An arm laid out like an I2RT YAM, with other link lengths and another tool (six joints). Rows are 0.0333 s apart.
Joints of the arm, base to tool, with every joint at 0 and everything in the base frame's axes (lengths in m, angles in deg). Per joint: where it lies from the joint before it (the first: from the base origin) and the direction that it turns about. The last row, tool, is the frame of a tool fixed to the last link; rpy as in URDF.
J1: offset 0.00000 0.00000 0.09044 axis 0 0 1
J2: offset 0.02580 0.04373 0.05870 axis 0 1 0
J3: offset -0.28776 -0.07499 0.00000 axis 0 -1 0
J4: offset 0.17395 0.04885 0.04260 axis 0 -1 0
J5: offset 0.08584 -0.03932 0.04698 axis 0 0 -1
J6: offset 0.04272 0.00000 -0.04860 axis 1 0 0
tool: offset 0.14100 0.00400 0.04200 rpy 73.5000 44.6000 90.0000
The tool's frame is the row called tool.
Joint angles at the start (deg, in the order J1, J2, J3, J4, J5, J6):
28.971, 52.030, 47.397, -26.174, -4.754, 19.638
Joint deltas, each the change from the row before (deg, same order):
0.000, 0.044, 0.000, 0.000, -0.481, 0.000
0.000, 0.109, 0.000, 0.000, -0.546, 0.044
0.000, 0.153, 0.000, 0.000, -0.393, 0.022
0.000, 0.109, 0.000, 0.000, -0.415, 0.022
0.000, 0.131, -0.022, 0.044, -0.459, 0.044
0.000, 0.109, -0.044, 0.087, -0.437, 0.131
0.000, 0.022, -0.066, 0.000, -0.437, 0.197
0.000, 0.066, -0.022, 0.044, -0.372, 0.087
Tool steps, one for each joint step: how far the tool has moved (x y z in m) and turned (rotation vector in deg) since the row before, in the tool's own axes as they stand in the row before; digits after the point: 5 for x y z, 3 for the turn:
0.00143, 0.00045, 0.00042, -0.163, 0.435, 0.133
0.00163, 0.00028, 0.00069, -0.132, 0.503, 0.206
0.00122, -0.00007, 0.00077, -0.027, 0.392, 0.156
0.00126, 0.00012, 0.00062, -0.076, 0.395, 0.153
0.00136, 0.00012, 0.00076, -0.095, 0.427, 0.186
0.00121, 0.00016, 0.00069, -0.124, 0.367, 0.254
0.00135, -0.00010, 0.00034, -0.103, 0.356, 0.323
0.00104, 0.00021, 0.00047, -0.114, 0.315, 0.191

